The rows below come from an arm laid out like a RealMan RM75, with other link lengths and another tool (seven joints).
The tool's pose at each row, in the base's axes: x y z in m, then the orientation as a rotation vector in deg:
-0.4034 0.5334 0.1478 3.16 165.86 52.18
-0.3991 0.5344 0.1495 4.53 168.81 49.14
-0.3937 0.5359 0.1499 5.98 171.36 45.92
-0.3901 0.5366 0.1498 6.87 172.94 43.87
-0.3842 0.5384 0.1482 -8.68 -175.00 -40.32
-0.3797 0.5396 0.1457 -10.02 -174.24 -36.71
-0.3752 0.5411 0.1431 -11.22 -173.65 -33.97
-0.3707 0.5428 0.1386 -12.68 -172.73 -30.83
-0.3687 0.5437 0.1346 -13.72 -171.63 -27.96
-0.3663 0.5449 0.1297 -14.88 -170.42 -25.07
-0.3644 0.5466 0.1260 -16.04 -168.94 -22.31
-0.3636 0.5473 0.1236 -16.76 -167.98 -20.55
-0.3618 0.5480 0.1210 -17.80 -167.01 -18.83
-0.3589 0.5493 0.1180 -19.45 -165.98 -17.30
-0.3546 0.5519 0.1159 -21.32 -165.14 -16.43
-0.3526 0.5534 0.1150 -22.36 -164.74 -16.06
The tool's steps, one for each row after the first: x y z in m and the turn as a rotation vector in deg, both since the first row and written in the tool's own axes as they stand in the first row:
-0.0044 0.0018 -0.0003 2.54 1.61 1.28
-0.0097 0.0033 0.0008 5.07 2.89 2.50
-0.0132 0.0038 0.0017 6.65 3.71 3.25
-0.0188 0.0044 0.0047 9.26 4.94 4.68
-0.0229 0.0039 0.0079 11.48 6.04 5.86
-0.0271 0.0037 0.0114 13.19 6.79 6.87
-0.0310 0.0025 0.0165 15.16 7.79 8.15
-0.0326 0.0010 0.0205 16.95 8.98 9.23
-0.0345 -0.0008 0.0255 18.77 10.18 10.41
-0.0359 -0.0016 0.0296 20.51 11.57 11.69
-0.0364 -0.0024 0.0321 21.64 12.45 12.50
-0.0379 -0.0033 0.0348 22.76 13.22 13.51
-0.0405 -0.0039 0.0383 23.77 13.82 14.92
-0.0444 -0.0030 0.0420 24.36 14.07 16.39
-0.0462 -0.0023 0.0438 24.61 14.13 17.18

